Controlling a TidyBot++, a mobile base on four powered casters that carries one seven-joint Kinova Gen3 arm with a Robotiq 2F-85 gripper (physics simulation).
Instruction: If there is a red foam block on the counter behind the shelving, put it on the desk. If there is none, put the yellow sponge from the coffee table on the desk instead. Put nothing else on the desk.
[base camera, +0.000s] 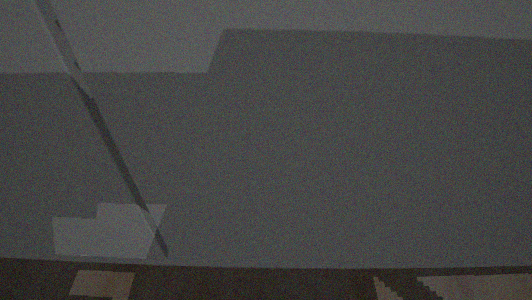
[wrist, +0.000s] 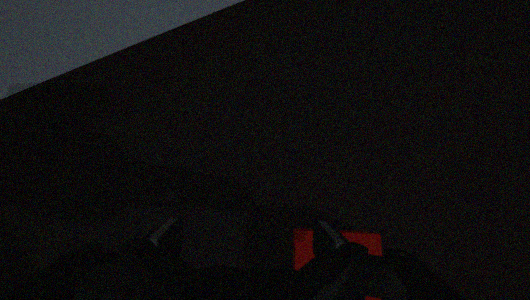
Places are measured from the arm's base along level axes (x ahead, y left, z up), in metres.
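Where they show: gripper, fingertip midpoint: (wrist: 248, 234).
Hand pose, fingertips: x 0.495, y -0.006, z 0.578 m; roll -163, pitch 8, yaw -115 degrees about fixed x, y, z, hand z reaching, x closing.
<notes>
After its pixels a point has its place.
A red foam block (wrist: 367, 241) {x 0.456, y -0.078, z 0.559 m} shows at the lower right of the wrist view, on the very dark counter top (wrist: 325, 110) {x 0.574, y -0.117, z 0.513 m}. The right-hand finger crosses in front of it and hides its middle. Red shows on both sides of that finger, and a small red patch shows at the bottom edge. My gripper (wrist: 248, 234) {x 0.495, y -0.006, z 0.578 m} is open, with nothing between its fingers. The block is in line with the right-hand finger, not midway between the two; whether they touch cannot be told. The desk, the coffee table and the yellow sponge do not show in either view.
A grey-blue wall (wrist: 75, 30) {x 0.772, y 0.095, z 0.546 m} lies beyond the counter's slanting edge at the upper left of the wrist view. In the base camera view, a broad grey upright surface (base camera: 325, 150) {x 0.177, y -0.032, z -0.136 m} with shadows fills most of the picture, close ahead, above a strip of wooden floor (base camera: 480, 287) {x 0.206, y -0.260, z -0.397 m}.
</notes>
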